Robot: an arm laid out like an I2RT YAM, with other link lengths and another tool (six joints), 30 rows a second.
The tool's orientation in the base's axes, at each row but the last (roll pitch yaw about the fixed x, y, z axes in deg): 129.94, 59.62, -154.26; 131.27, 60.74, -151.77; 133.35, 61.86, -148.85; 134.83, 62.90, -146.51; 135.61, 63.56, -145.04; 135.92, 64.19, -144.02; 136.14, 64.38, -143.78; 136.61, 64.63, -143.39; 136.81, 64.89, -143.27; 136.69, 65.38, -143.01; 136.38, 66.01, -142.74; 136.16, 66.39, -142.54
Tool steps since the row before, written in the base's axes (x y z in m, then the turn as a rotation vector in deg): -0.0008, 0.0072, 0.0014, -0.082, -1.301, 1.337; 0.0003, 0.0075, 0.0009, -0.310, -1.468, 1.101; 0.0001, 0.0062, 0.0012, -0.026, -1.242, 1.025; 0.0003, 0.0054, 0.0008, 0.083, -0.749, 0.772; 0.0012, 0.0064, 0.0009, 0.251, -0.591, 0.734; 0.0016, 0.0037, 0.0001, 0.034, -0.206, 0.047; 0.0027, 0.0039, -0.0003, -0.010, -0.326, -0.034; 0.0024, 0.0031, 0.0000, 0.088, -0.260, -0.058; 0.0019, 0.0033, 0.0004, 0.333, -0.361, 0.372; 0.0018, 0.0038, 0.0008, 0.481, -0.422, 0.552; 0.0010, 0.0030, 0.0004, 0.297, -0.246, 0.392; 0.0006, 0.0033, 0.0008, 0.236, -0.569, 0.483
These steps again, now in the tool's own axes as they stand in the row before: -0.0024, 0.0033, 0.0061, -0.830, 0.212, -1.659; -0.0026, 0.0021, 0.0068, -0.488, 0.282, -1.774; -0.0026, 0.0019, 0.0054, -0.590, 0.057, -1.497; -0.0022, 0.0013, 0.0048, -0.531, -0.006, -0.939; -0.0029, 0.0006, 0.0059, -0.598, -0.137, -0.758; -0.0016, -0.0007, 0.0036, -0.002, -0.061, -0.205; -0.0017, -0.0018, 0.0041, 0.117, -0.070, -0.298; -0.0016, -0.0016, 0.0032, 0.089, -0.154, -0.217; -0.0018, -0.0010, 0.0032, -0.358, -0.280, -0.416; -0.0023, -0.0007, 0.0036, -0.556, -0.379, -0.511; -0.0014, -0.0002, 0.0028, -0.394, -0.217, -0.317; -0.0017, 0.0003, 0.0030, -0.379, -0.195, -0.657
